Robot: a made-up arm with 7 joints.
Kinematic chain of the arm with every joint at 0, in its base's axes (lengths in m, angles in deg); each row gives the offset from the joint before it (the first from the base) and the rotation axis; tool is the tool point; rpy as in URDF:
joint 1: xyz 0 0 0.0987 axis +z
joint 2: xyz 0 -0.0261 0.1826 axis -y
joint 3: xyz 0 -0.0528 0.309 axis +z
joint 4: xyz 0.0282 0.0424 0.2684 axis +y
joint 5: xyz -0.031 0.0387 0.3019 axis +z
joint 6: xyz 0 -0.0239 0.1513 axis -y
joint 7: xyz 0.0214 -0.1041 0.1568 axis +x
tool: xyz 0 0 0 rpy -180 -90 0
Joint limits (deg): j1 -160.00..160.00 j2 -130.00..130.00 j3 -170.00..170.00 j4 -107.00..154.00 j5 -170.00..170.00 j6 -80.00..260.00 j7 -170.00..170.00
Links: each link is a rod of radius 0.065 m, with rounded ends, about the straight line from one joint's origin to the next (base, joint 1, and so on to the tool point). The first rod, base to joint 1, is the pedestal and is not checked.
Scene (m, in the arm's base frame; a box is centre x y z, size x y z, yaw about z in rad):
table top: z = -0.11
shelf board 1: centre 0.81 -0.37 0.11 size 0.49 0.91 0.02 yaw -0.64
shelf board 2: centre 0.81 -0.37 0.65 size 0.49 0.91 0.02 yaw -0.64
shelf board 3: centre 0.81 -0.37 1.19 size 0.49 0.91 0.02 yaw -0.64
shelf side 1: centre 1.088 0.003 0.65 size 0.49 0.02 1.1 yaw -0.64
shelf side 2: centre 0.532 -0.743 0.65 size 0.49 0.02 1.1 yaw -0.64
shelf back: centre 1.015 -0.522 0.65 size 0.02 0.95 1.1 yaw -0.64
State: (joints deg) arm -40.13 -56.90 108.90 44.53 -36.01 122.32 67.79
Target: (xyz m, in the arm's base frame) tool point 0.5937 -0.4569 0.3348
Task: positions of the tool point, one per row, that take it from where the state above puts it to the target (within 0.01 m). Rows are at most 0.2 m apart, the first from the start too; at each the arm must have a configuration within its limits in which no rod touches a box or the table.
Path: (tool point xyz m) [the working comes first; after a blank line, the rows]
Joints at the target: -59.12 -85.55 94.38 92.87 -11.57 156.31 67.79
Straight joint move there: touches shelf board 2.

1: 0.5580 -0.4446 0.9410
2: 0.4905 -0.3976 0.9491
3: 0.4249 -0.3435 0.9425
4: 0.3628 -0.2865 0.9203
5: 0.4157 -0.2975 0.7626
6: 0.4252 -0.2913 0.6011
7: 0.3906 -0.2733 0.4534
8: 0.3192 -0.2525 0.3348
9: 0.4045 -0.2808 0.3389
10: 0.4811 -0.3262 0.3407
11: 0.5451 -0.3861 0.3394
12: 0.5937 -0.4569 0.3348

